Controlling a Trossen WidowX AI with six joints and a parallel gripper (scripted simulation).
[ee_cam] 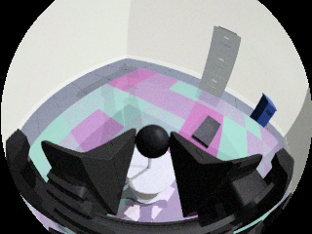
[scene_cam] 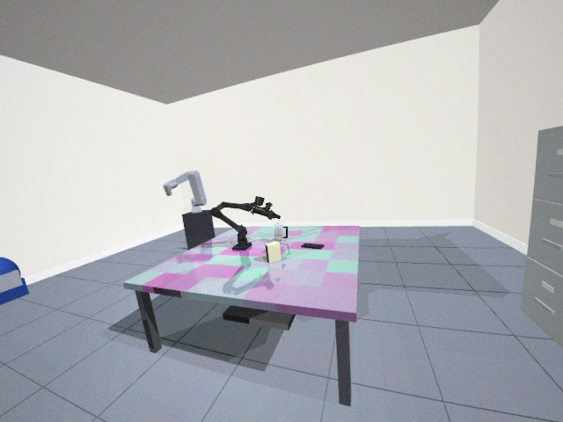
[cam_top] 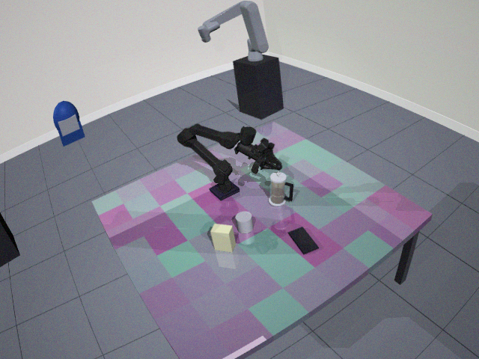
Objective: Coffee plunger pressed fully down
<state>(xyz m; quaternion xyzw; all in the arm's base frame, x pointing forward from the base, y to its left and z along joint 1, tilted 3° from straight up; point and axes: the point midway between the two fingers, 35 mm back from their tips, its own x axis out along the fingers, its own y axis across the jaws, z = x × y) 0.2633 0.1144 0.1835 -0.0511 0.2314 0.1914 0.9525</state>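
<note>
My gripper tip is now 110 mm above the glass coffee press. Also, from my gripper tip: pale yellow box: 380 mm to the right, 150 mm below, 30 mm ahead.
</note>
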